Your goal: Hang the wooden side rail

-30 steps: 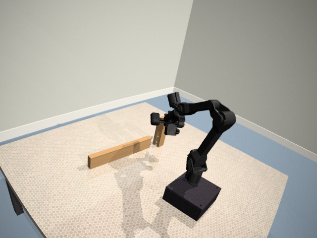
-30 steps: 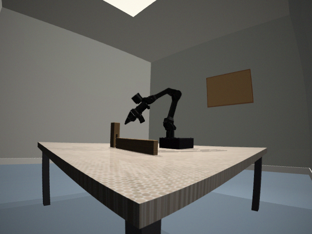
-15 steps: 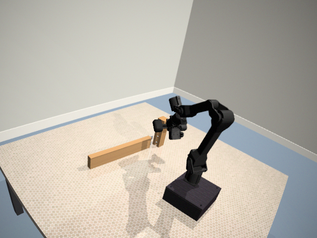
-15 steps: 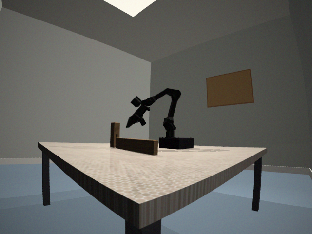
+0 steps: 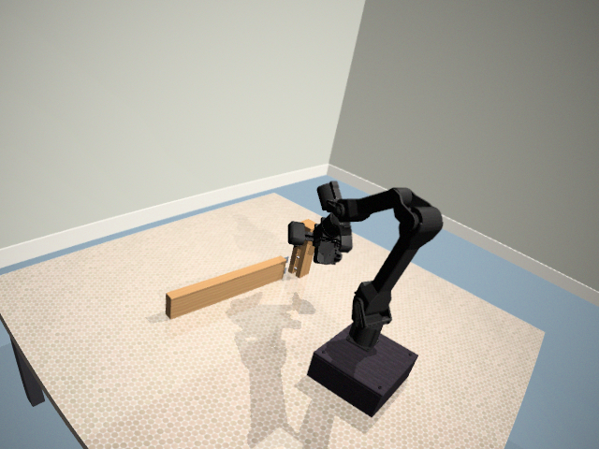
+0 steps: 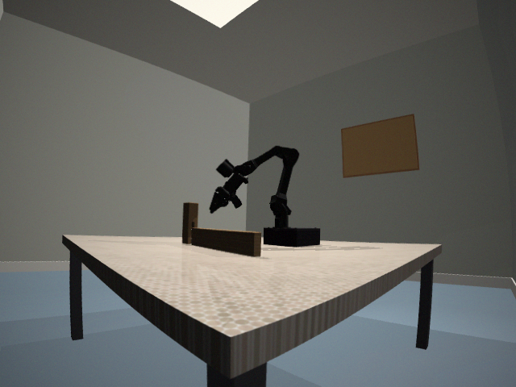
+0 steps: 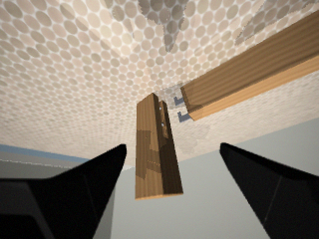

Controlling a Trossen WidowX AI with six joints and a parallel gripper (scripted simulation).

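Right now the headboard post is 60 mm ahead of my gripper tip, 70 mm to the right of it and 60 mm below it.
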